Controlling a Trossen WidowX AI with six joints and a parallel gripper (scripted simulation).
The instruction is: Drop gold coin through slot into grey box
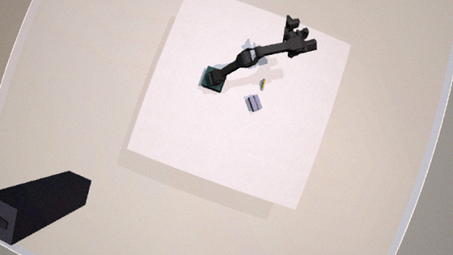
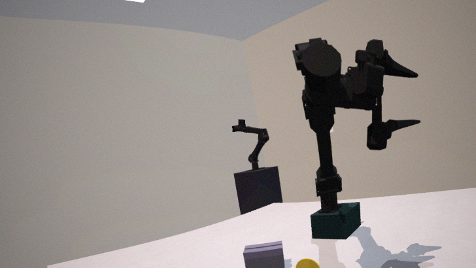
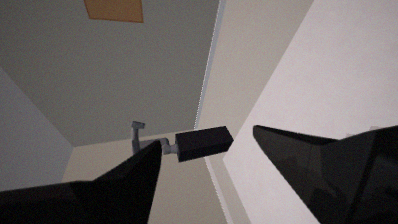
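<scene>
Right now my gripper tip is 33 cm above the coin, 28 cm to the left of it and 2 cm short of it.
</scene>
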